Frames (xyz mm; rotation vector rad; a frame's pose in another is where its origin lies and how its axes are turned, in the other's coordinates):
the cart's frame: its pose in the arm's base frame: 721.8 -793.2 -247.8 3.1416 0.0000 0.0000
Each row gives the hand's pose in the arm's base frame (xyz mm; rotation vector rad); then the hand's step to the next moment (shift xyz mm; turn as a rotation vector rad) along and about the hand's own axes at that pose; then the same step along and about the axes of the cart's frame.
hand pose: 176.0 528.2 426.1 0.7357 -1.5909 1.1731
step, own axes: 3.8 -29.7 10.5 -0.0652 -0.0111 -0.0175
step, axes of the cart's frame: 21.0 19.8 -13.1 0.0373 -0.0073 0.0569
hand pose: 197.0 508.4 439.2 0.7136 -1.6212 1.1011
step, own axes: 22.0 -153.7 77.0 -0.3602 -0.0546 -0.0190
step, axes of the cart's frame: 93.3 131.6 -63.3 0.1689 0.0276 0.3222
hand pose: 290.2 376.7 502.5 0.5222 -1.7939 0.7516
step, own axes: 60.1 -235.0 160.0 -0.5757 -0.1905 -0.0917
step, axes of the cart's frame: 30.2 278.7 -76.5 0.3797 0.0734 0.4760
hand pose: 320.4 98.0 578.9 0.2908 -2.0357 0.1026
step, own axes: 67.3 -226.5 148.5 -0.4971 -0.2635 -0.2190
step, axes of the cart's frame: -101.3 259.2 21.5 0.4732 0.1316 0.3511
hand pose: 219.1 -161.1 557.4 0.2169 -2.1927 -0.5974
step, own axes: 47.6 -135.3 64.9 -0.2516 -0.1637 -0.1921
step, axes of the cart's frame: -86.6 112.3 68.4 0.3005 0.1209 0.1486
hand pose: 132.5 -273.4 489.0 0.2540 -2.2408 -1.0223
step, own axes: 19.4 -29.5 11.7 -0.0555 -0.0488 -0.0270
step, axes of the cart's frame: -24.9 21.1 17.8 0.0554 0.0260 0.0495
